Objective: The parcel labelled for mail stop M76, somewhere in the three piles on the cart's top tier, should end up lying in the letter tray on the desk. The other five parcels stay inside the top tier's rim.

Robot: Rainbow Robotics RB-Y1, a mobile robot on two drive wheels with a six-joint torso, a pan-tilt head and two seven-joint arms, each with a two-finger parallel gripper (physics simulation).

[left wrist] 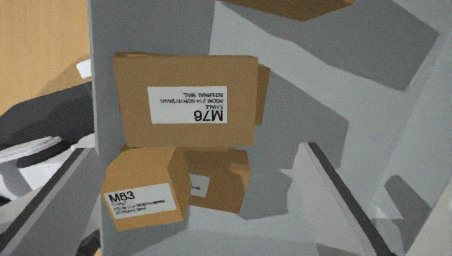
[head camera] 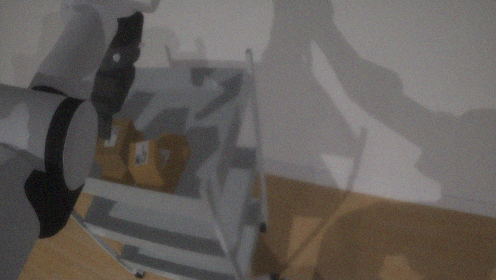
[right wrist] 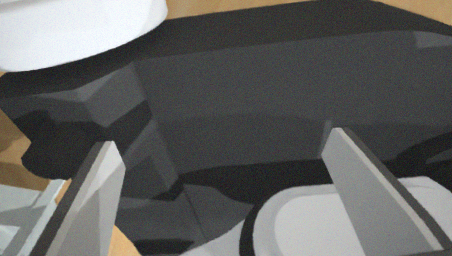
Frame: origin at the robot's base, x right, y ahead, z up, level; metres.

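Seen in the pictures: left gripper, fingertip midpoint: [left wrist: 200,157] [head camera: 114,116]; right gripper, fingertip midpoint: [right wrist: 227,148].
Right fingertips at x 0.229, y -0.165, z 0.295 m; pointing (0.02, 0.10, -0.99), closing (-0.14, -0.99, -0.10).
Note:
Offsets run from my right fingertips to a thing's top centre. "spot": to the spot under its first point.
The M76 parcel @[dy +0.531, dx -0.411, dz +0.471 m] [left wrist: 185,132] shows its label upside down in the left wrist view, upper left of centre, with part of another parcel @[spot: dy +0.587, dx -0.392, dz +0.421 m] [left wrist: 264,95] behind its right edge. The M63 parcel @[dy +0.470, dx -0.348, dz +0.471 m] [left wrist: 145,167] and a darker parcel @[dy +0.488, dx -0.325, dz +0.421 m] [left wrist: 225,172] lie just below it in the picture. My left gripper [left wrist: 200,157] [head camera: 105,134] is open and empty, over the cart's top tier [left wrist: 280,55] [head camera: 145,194]. In the head view, two labelled parcels show beside it, their print too blurred to read. My right gripper [right wrist: 227,148] is open and empty. The letter tray and desk do not show.
Another parcel [left wrist: 300,9] shows at the top edge of the left wrist view. The cart's upright pole @[spot: dy +0.659, dx -0.116, dz +0.268 m] [head camera: 256,125] stands at the tier's right, before a wall [head camera: 425,40]. Lower tiers lie beneath. The robot's dark base [right wrist: 250,90] lies below the right gripper.

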